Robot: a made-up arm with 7 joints. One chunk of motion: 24 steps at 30 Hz.
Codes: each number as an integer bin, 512 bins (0 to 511) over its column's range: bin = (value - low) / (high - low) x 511, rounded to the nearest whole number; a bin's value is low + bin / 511 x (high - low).
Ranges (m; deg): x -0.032..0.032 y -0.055..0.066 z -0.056..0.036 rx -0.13..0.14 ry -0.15..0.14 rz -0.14..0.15
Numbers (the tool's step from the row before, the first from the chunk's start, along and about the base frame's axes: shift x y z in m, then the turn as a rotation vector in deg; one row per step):
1: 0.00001 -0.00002 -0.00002 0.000 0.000 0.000
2: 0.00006 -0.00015 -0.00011 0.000 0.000 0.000
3: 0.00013 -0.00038 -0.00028 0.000 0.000 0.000
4: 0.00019 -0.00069 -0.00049 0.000 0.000 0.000
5: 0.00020 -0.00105 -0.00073 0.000 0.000 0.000
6: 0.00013 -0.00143 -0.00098 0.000 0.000 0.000
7: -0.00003 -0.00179 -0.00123 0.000 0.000 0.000
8: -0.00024 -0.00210 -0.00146 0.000 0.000 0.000
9: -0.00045 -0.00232 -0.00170 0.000 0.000 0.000
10: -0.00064 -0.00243 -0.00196 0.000 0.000 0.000
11: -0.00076 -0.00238 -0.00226 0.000 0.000 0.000
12: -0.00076 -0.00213 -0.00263 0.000 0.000 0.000
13: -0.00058 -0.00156 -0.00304 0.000 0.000 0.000
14: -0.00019 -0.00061 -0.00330 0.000 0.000 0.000
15: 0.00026 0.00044 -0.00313 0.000 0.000 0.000
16: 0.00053 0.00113 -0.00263 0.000 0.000 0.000
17: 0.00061 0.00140 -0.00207 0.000 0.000 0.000
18: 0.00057 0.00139 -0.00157 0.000 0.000 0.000
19: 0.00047 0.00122 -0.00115 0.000 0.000 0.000
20: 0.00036 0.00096 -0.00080 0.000 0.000 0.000
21: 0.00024 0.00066 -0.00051 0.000 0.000 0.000
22: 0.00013 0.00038 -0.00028 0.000 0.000 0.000
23: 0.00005 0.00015 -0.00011 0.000 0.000 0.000
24: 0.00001 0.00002 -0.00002 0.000 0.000 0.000
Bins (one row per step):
1: 256 232 311 246 264 247
2: 256 232 310 246 264 247
3: 257 231 309 246 264 247
4: 257 229 308 246 264 247
5: 257 228 307 246 264 247
6: 257 226 306 246 264 247
7: 255 225 304 246 264 247
8: 254 223 303 246 264 247
9: 252 222 302 246 264 247
10: 250 222 300 246 264 247
11: 249 222 298 246 264 247
12: 249 223 296 246 264 247
13: 251 226 294 246 264 247
14: 254 230 293 246 264 247
15: 258 234 294 246 264 247
16: 260 237 296 246 264 247
17: 260 238 300 246 264 247
18: 260 238 302 246 264 247
19: 259 237 305 246 264 247
20: 258 236 307 246 264 247
21: 257 235 308 246 264 247
22: 257 234 309 246 264 247
23: 256 233 310 246 264 247
24: 256 232 311 246 264 247

